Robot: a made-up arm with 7 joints.
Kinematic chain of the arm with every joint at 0, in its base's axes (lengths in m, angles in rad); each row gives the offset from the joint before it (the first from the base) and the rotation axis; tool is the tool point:
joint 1: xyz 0 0.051 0 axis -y
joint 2: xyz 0 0.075 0 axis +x
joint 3: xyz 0 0 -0.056 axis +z
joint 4: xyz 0 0 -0.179 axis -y
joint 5: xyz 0 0 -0.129 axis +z
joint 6: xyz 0 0 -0.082 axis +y
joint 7: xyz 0 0 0 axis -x
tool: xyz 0 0 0
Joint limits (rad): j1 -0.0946..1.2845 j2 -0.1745..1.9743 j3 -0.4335..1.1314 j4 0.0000..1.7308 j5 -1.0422..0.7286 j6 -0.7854..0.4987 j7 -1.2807..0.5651
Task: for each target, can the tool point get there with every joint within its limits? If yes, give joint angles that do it. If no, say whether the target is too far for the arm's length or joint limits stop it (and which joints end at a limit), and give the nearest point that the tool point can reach.
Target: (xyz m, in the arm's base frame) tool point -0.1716 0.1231 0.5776
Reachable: no: too far | nearest point -0.0799 0.2625 0.2690 | short by 0.351 m
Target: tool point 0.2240 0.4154 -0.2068
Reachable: yes | joints 0.4047 0.6882 0.3595 0.6818 0.5820 -0.6447 -0.1103
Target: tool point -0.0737 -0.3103 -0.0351
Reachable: no: joint limits stop it (at a limit: joint 1, joint 2, joint 3, joint 4) | nearest point 0.1709 0.0049 -0.2002 | short by 0.432 m
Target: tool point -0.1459 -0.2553 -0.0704
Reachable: no: joint limits stop it (at a limit: joint 1, joint 2, joint 3, joint 4) | nearest point 0.1709 0.0049 -0.2002 | short by 0.430 m
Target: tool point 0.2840 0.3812 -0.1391
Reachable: yes | joints 0.6586 0.5327 0.4973 0.8511 -0.4140 -0.0022 0.0570
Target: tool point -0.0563 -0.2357 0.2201
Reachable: no: joint limits stop it (at a limit: joint 1, joint 2, joint 3, joint 4) | nearest point 0.2291 0.0049 0.1296 | short by 0.384 m
